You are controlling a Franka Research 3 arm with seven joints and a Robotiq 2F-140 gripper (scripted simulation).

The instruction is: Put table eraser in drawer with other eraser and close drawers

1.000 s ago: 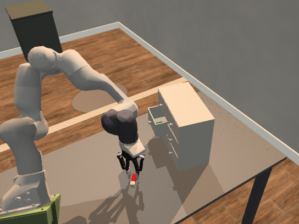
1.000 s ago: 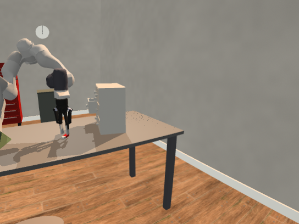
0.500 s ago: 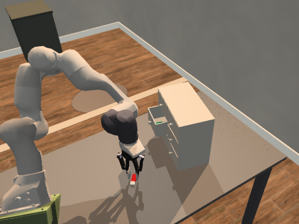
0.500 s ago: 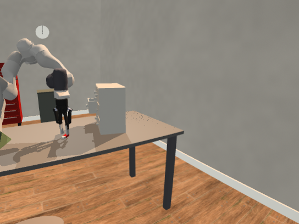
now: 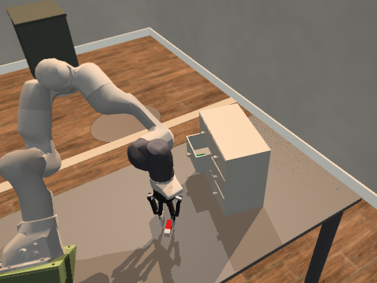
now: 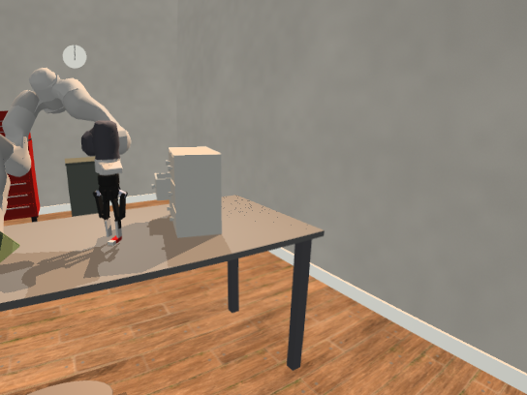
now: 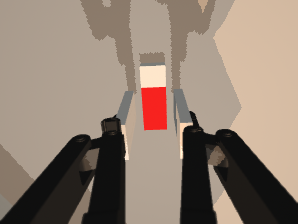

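The white eraser is 10 mm to the right of my hand and 50 mm below it. Also, from my hand: small green thing: 260 mm ahead, 200 mm to the left, 60 mm above.
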